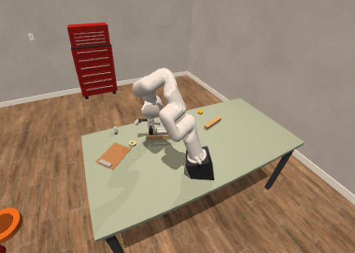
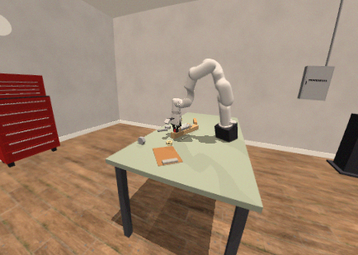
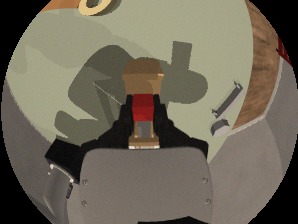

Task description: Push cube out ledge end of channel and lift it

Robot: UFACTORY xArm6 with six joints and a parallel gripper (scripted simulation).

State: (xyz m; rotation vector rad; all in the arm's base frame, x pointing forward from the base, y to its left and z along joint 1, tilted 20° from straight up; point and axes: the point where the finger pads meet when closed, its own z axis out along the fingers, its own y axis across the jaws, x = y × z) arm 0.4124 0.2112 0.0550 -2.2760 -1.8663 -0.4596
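My hand is 10 mm past the thin grey rod, 80 mm to the left of it and 20 mm above it. Round my hand: red cube: 10 mm below; grey tool: 200 mm ahead, 70 mm to the right, 70 mm below; wooden channel: 20 mm behind, 130 mm to the right, 20 mm below.
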